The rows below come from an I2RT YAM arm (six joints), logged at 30 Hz.
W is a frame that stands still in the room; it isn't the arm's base.
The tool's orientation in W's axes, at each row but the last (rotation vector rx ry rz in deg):
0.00 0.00 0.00
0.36 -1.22 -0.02
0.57 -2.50 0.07
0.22 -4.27 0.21
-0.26 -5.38 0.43
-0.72 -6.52 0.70
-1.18 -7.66 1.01
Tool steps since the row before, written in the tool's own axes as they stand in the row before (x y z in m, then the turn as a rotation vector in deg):
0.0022 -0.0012 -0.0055 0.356 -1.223 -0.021
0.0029 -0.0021 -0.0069 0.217 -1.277 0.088
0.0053 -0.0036 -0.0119 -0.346 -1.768 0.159
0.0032 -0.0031 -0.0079 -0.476 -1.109 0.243
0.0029 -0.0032 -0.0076 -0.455 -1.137 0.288
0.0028 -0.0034 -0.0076 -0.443 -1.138 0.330
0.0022 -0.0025 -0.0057 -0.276 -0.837 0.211
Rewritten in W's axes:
0.0022 -0.0012 -0.0055 0.356 -1.223 -0.021
0.0030 -0.0021 -0.0068 0.215 -1.278 0.085
0.0058 -0.0035 -0.0117 -0.350 -1.770 0.126
0.0038 -0.0031 -0.0077 -0.489 -1.112 0.203
0.0036 -0.0032 -0.0073 -0.472 -1.139 0.250
0.0037 -0.0035 -0.0072 -0.465 -1.140 0.293
0.0030 -0.0026 -0.0053 -0.288 -0.838 0.191

